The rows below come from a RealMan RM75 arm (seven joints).
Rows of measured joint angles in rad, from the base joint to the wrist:
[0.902 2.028 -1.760 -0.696 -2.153 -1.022 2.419]
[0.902 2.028 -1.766 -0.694 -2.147 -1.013 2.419]
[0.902 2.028 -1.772 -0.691 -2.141 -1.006 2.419]
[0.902 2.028 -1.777 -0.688 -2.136 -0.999 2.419]
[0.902 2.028 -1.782 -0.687 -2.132 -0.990 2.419]
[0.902 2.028 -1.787 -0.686 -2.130 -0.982 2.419]
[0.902 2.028 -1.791 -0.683 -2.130 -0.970 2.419]
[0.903 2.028 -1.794 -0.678 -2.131 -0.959 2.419]
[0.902 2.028 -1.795 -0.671 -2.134 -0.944 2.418]
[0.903 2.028 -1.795 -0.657 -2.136 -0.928 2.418]
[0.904 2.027 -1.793 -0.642 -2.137 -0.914 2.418]
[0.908 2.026 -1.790 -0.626 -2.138 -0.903 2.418]
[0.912 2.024 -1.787 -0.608 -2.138 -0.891 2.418]
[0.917 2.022 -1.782 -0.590 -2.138 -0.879 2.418]
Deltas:
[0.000 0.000 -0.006 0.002 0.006 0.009 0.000]
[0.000 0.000 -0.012 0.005 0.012 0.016 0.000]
[0.000 0.000 -0.017 0.008 0.017 0.023 0.000]
[0.000 0.000 -0.022 0.009 0.021 0.032 0.000]
[0.000 0.000 -0.027 0.010 0.023 0.040 0.000]
[0.000 0.000 -0.031 0.013 0.023 0.052 0.000]
[0.001 0.000 -0.034 0.018 0.022 0.063 0.000]
[0.000 0.000 -0.035 0.025 0.019 0.078 -0.001]
[0.001 0.000 -0.035 0.039 0.017 0.094 -0.001]
[0.002 -0.001 -0.033 0.054 0.016 0.108 -0.001]
[0.006 -0.002 -0.030 0.070 0.015 0.119 -0.001]
[0.010 -0.004 -0.027 0.088 0.015 0.131 -0.001]
[0.015 -0.006 -0.022 0.106 0.015 0.143 -0.001]

